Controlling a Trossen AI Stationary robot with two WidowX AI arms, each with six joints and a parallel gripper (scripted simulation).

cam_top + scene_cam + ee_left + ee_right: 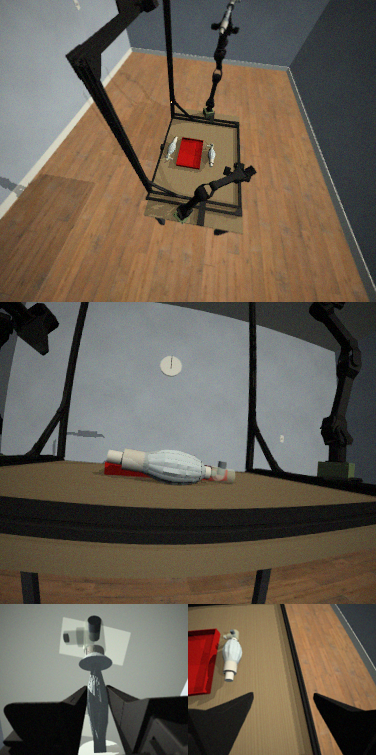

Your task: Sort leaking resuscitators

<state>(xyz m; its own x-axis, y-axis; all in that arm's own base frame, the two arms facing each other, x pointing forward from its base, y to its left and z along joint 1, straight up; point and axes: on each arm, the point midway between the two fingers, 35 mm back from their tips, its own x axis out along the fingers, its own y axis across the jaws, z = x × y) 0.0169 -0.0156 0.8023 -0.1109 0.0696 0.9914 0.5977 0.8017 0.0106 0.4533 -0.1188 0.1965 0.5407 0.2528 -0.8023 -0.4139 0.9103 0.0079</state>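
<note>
Right now my left hand is 860 mm above the red tray, 550 mm to the left of it and 70 mm past it.
</note>
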